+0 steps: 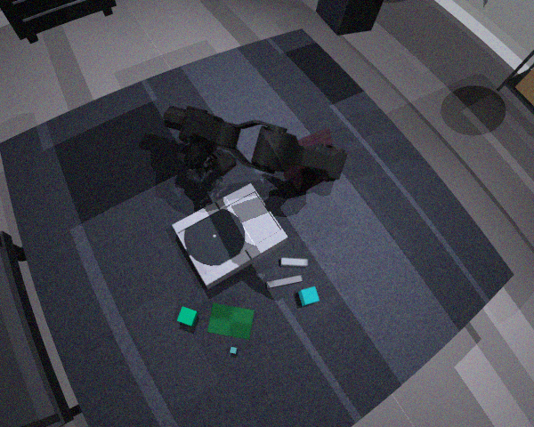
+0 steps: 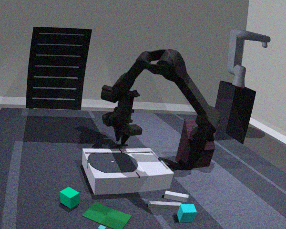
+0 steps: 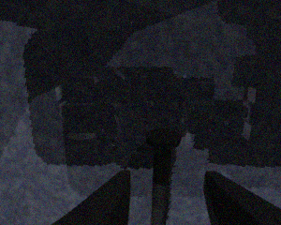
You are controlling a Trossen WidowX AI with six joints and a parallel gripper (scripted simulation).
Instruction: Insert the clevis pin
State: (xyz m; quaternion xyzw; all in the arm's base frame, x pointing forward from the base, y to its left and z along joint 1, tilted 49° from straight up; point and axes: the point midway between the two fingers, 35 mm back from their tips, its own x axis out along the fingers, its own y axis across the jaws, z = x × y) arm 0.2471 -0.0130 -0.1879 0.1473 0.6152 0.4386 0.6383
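Now: the clevis pin 1 cm below my gripper tip and 1 cm behind it. Round my gripper tip: rimmed steel tray: 24 cm to the left, 3 cm ahead, 3 cm above; green cube: 40 cm to the left, 21 cm ahead; dark aluminium disc: 24 cm to the left, 7 cm ahead, 4 cm above.
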